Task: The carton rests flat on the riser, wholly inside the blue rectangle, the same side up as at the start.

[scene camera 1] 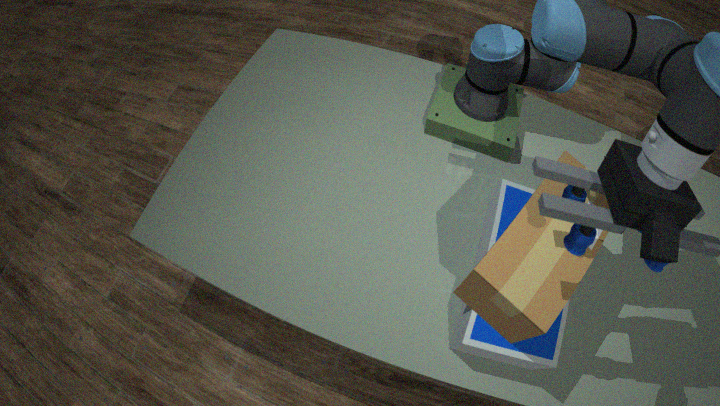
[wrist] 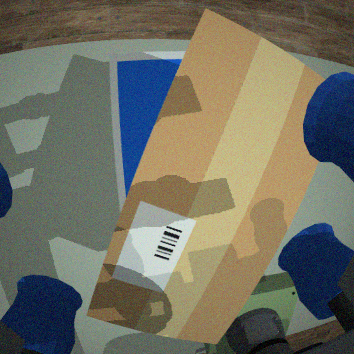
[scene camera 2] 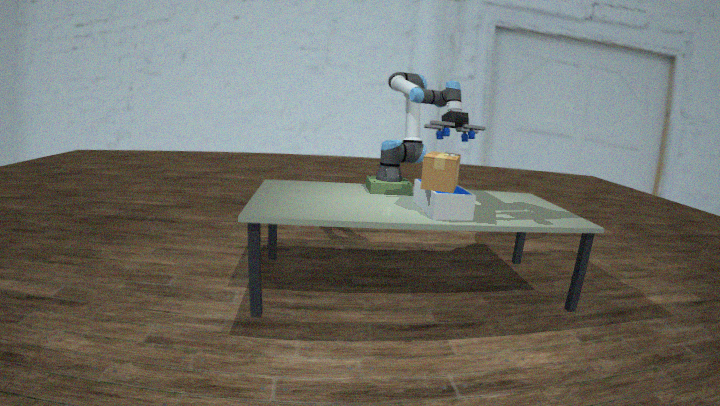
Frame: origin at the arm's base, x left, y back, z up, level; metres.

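Seen in the pictures: hand, tool point: [scene camera 1: 611, 234] [wrist: 169, 229] [scene camera 2: 455, 138]; arm's base, link origin: [scene camera 1: 480, 100] [wrist: 252, 327] [scene camera 2: 388, 179].
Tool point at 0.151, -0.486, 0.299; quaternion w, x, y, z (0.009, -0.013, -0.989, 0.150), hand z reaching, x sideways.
Observation:
Pixels of each thing's middle, then the offset from my tool point to it, as dx, dy, dz. Level surfaces: height alone.
- brown carton, body centre: [wrist: 199, 189] [scene camera 1: 542, 247] [scene camera 2: 442, 170] -0.041, +0.035, -0.166
- riser, body centre: [wrist: 177, 164] [scene camera 1: 520, 276] [scene camera 2: 442, 198] -0.032, +0.020, -0.303
- barcode label, body centre: [wrist: 151, 250] [scene camera 1: 590, 224] +0.021, +0.059, -0.090
- blue rectangle, body centre: [wrist: 181, 169] [scene camera 1: 531, 268] [scene camera 2: 443, 186] -0.032, +0.020, -0.243
- table, surface height: dz -0.363
The brown carton [scene camera 1: 509, 252] [scene camera 2: 440, 172] [wrist: 200, 145] sits on the riser [scene camera 1: 534, 362] [scene camera 2: 453, 206] [wrist: 114, 125], looking level, with its tape strip and barcode label [wrist: 172, 262] facing up. It is turned at an angle to the blue rectangle [scene camera 1: 489, 328] [scene camera 2: 461, 190] [wrist: 137, 105]. Its corners and ends reach past the white border, and blue shows at two opposite corners. My suction gripper [scene camera 1: 617, 226] [scene camera 2: 455, 134] is open and holds nothing. Its blue cups hang above the carton, with a visible gap in the scene camera 2 view. In the wrist view the cups lie around and beside the carton.
The green base block [scene camera 1: 468, 132] [scene camera 2: 389, 187] [wrist: 272, 302] of my arm stands on the table [scene camera 1: 302, 176] [scene camera 2: 322, 201] behind the riser. The arm reaches over from the back. The table's front edge is close to the riser's near end.

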